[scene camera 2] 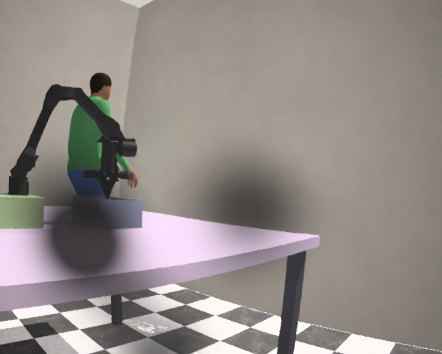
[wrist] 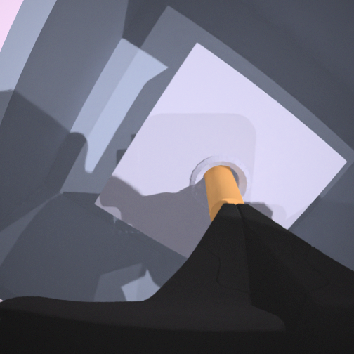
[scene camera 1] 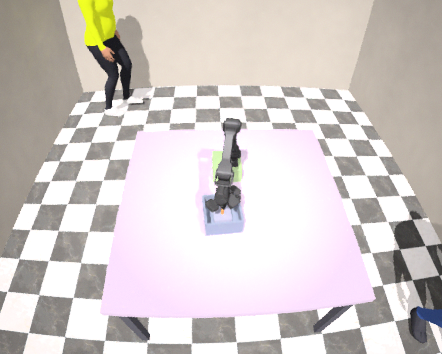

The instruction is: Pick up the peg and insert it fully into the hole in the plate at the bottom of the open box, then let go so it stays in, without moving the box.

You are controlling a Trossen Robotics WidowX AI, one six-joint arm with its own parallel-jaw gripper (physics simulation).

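Seen in the pictures: gripper, fingertip midpoint: (scene camera 2: 107,198) (scene camera 1: 222,208); arm's base at its link origin: (scene camera 2: 17,194) (scene camera 1: 232,162).
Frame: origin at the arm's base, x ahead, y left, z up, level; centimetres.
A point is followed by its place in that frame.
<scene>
The orange peg (scene camera 1: 222,211) {y -5.4, x 33.7, z -2.1 cm} (wrist: 223,186) stands in the ringed hole of the pale plate (wrist: 200,85) at the bottom of the blue-grey open box (scene camera 1: 224,229) {y -4.3, x 42.6, z -5.3 cm} (scene camera 2: 122,213) {y -14.9, x 34.6, z -4.4 cm}. Part of the peg shows above the plate. A dark gap shows beside it inside the ring (wrist: 195,175), and how deep it sits cannot be told. My gripper (scene camera 2: 107,196) {y -5.2, x 33.4, z -0.1 cm} (wrist: 233,215) is shut with its fingertips together and nothing between them. The tips are above the peg and hide part of its top end in the wrist view; whether they touch it is unclear.
The box walls surround the plate. A green block (scene camera 1: 217,161) {y -8.6, x -1.0, z 0.0 cm} (scene camera 2: 21,212) {y -11.5, x -1.2, z -4.7 cm} is at the arm's base. The pink table (scene camera 1: 165,270) {y -32.2, x 64.4, z -9.7 cm} (scene camera 2: 210,245) {y -50.5, x 42.0, z -9.7 cm} carries both. A person in yellow (scene camera 1: 100,27) and one in green (scene camera 2: 85,135) stand beyond the table.
</scene>
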